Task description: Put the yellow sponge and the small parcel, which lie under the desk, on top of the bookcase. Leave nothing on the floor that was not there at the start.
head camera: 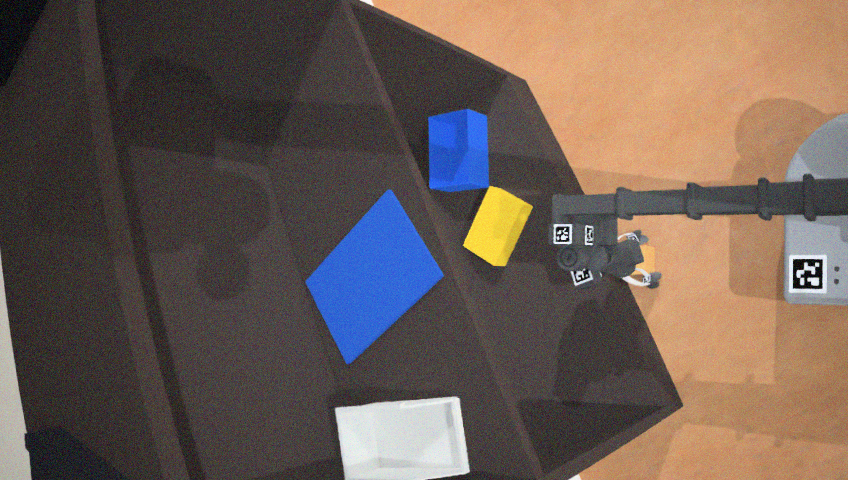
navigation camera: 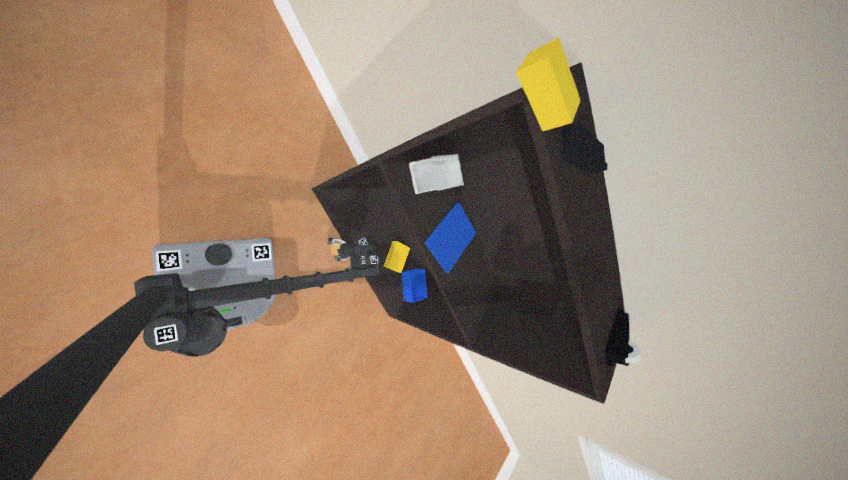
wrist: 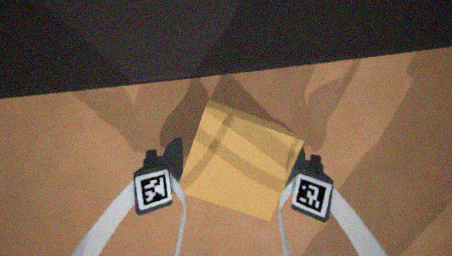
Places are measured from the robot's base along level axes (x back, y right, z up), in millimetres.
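Pixels of known places: gripper, fingertip midpoint: (head camera: 648, 258) (navigation camera: 333, 249) (wrist: 233, 156); robot's base, origin of the base link: (navigation camera: 218, 253).
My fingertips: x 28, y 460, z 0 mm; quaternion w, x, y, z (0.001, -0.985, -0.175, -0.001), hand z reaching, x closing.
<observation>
For each thing: its top centre in the pictures, then the offset to it from my fingertips. "spot": a spot on its surface instead.
- small tan-yellow box, middle of its top: (wrist: 237, 169) (head camera: 634, 260) (navigation camera: 339, 248) dx -4, dy +11, dz +55 mm
- large yellow block, middle of its top: (navigation camera: 565, 80) dx -285, dy -68, dz +1105 mm
- blue box, middle of its top: (head camera: 448, 149) (navigation camera: 418, 285) dx +227, dy +383, dz +175 mm
- flat blue thing, middle of its top: (head camera: 366, 279) (navigation camera: 453, 237) dx -46, dy +196, dz +620 mm
- white bin, surface spot: (head camera: 401, 440) (navigation camera: 435, 173) spot: dx -260, dy +122, dz +624 mm
A small tan-yellow box (head camera: 648, 255) (wrist: 242, 167), seemingly the small parcel, is at floor level before the dark bookcase (head camera: 483, 336) (navigation camera: 589, 255) (wrist: 125, 35). My gripper (head camera: 646, 260) (navigation camera: 335, 249) (wrist: 233, 156) is shut on it, with a dark fingertip against either side. In the wrist view the box sits slightly turned between the fingers; whether it touches the floor I cannot tell. A large yellow block (navigation camera: 547, 89) is at the top of the bookcase in the navigation view; I cannot tell whether it is the sponge. The desk does not show.
Inside the bookcase are a blue box (head camera: 458, 151) (navigation camera: 414, 285), a yellow block (head camera: 496, 226) (navigation camera: 396, 256), a flat blue thing (head camera: 374, 276) (navigation camera: 450, 237) and a white bin (head camera: 401, 440) (navigation camera: 436, 173). Black objects (navigation camera: 583, 147) (navigation camera: 617, 339) are at its top. A wall (navigation camera: 714, 237) stands behind.
</observation>
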